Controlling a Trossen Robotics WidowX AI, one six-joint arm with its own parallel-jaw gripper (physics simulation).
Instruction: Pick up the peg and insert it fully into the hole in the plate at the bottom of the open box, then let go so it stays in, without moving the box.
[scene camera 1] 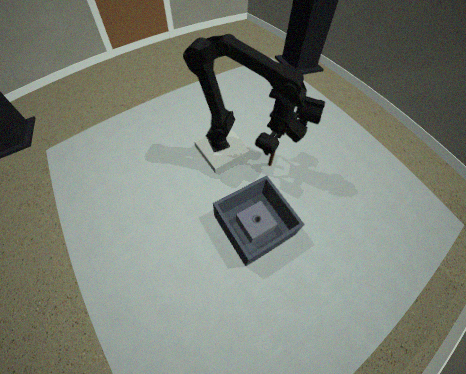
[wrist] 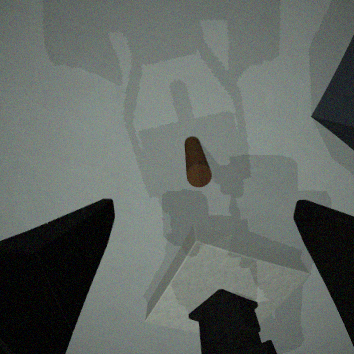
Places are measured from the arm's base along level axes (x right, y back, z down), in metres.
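Pixels of known places: gripper, fingertip midpoint: [wrist: 206, 209]; arm's base at its link origin: [scene camera 1: 219, 143] [wrist: 222, 309].
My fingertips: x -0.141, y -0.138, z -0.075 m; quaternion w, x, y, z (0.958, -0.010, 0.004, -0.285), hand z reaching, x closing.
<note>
Ahead of a thing's pixels: the offset from my fingertips to its top centre. "pt": to the spot under its first point. Level surfaces: height alone.
The brown peg {dx -0.006, dy -0.005, dz +0.024 m} [scene camera 1: 271, 159] [wrist: 196, 162] stands upright on the pale mat, between the arm's base and the box. My gripper [scene camera 1: 283, 141] [wrist: 206, 209] is wide open above the mat near the peg. In the wrist view the peg shows between the two fingers' sides but further up than the line of their tips, touching neither. In the scene view its upper end is partly hidden behind a finger. The open dark box {dx +0.155, dy -0.199, dz +0.006 m} [scene camera 1: 234, 240] stands in front; the light plate {dx +0.155, dy -0.199, dz +0.043 m} [scene camera 1: 249, 226] in its bottom has a round hole {pt dx +0.149, dy -0.194, dz +0.065 m} [scene camera 1: 257, 219]. A corner of the box [wrist: 337, 100] shows at the wrist view's right edge.
The arm's pale base block [scene camera 1: 215, 162] [wrist: 200, 280] stands behind and left of the peg. The pale mat {dz +0.104 m} [scene camera 1: 175, 300] lies under everything. A dark pillar [scene camera 1: 307, 35] stands behind the arm, and another [scene camera 1: 12, 127] is at the far left. Arm shadows fall around the peg.
</note>
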